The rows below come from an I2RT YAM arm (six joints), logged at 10 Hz.
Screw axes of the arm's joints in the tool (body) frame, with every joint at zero. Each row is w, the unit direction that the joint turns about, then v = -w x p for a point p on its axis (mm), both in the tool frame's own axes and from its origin. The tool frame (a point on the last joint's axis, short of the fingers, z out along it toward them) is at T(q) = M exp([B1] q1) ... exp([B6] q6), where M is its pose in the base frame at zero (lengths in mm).
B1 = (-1, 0, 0, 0, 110.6, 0)
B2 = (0, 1, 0, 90.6, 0, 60)
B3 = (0, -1, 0, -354.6, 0, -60)
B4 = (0, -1, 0, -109.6, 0, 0)
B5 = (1, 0, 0, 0, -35.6, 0)
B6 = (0, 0, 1, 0, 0, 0)
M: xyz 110.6 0 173.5 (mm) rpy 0 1.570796 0 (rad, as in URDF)
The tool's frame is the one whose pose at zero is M.
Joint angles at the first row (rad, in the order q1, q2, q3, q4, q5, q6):
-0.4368 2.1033 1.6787 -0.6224 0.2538 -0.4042
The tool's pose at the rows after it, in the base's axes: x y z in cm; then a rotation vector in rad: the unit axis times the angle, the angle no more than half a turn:
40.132 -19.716 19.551 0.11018 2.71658 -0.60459
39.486 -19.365 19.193 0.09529 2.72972 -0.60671
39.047 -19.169 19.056 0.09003 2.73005 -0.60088
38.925 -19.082 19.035 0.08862 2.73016 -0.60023
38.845 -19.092 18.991 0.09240 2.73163 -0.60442
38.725 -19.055 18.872 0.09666 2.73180 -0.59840
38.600 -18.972 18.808 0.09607 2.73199 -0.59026
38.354 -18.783 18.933 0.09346 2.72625 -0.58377
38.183 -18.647 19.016 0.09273 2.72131 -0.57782
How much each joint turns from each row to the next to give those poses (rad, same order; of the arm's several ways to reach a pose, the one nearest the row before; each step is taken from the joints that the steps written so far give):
-0.0002 -0.0272 -0.0597 0.0182 -0.0041 -0.0170
0.0013 -0.0214 -0.0447 0.0126 0.0031 -0.0094
-0.0006 -0.0168 -0.0305 0.0132 -0.0052 -0.0031
0.0006 -0.0053 -0.0086 0.0032 -0.0004 -0.0003
-0.0007 -0.0017 -0.0042 0.0015 0.0037 0.0012
-0.0007 -0.0031 -0.0091 0.0046 -0.0037 0.0036
0.0001 -0.0046 -0.0090 0.0031 -0.0056 0.0012
0.0011 -0.0141 -0.0162 0.0067 -0.0061 0.0003
0.0007 -0.0099 -0.0118 0.0055 -0.0053 0.0013

